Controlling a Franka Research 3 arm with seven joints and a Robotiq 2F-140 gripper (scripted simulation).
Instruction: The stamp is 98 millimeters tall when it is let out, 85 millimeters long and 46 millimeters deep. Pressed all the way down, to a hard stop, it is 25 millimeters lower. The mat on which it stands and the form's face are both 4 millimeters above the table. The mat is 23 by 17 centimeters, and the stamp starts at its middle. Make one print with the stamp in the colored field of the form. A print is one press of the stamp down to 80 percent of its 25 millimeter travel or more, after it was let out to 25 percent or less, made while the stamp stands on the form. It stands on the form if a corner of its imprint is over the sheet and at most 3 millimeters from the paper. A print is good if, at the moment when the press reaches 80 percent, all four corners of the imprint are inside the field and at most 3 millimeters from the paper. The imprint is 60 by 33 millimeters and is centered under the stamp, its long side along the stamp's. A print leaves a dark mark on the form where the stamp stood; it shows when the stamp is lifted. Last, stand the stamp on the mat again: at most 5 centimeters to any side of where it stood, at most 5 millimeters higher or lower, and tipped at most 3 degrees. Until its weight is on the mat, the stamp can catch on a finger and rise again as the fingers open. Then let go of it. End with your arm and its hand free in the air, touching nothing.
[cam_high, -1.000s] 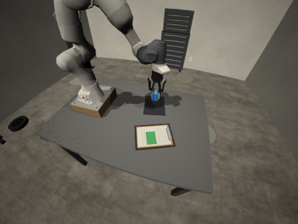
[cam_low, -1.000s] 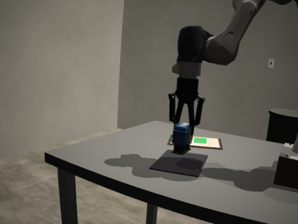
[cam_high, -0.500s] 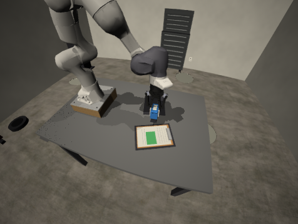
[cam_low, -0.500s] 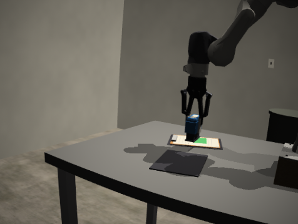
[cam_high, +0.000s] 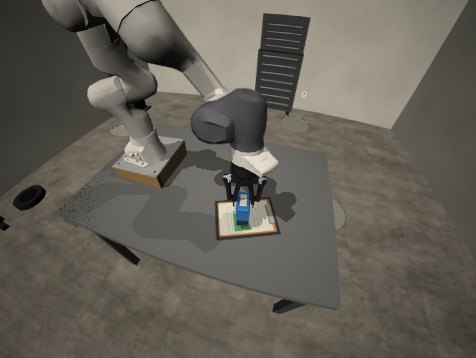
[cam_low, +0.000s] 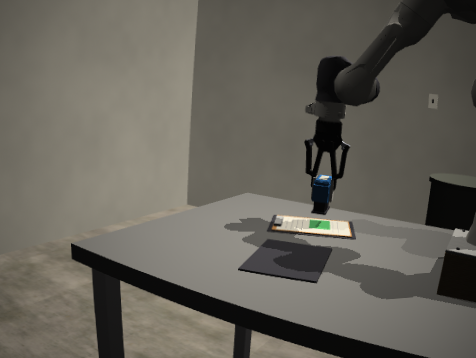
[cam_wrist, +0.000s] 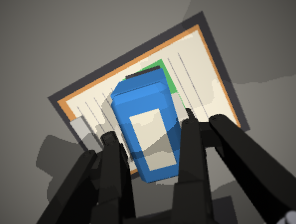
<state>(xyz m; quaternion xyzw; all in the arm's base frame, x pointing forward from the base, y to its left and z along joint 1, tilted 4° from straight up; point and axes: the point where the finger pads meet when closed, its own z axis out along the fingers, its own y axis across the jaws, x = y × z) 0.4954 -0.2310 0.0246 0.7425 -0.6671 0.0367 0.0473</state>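
Right now the form is 110 mm below my hand, 30 mm to the left of it and 30 mm ahead of it. From my hand the other things lie so: dark mat (320 mm to the left, 110 mm below, 20 mm behind); then blue stamp (20 mm below).
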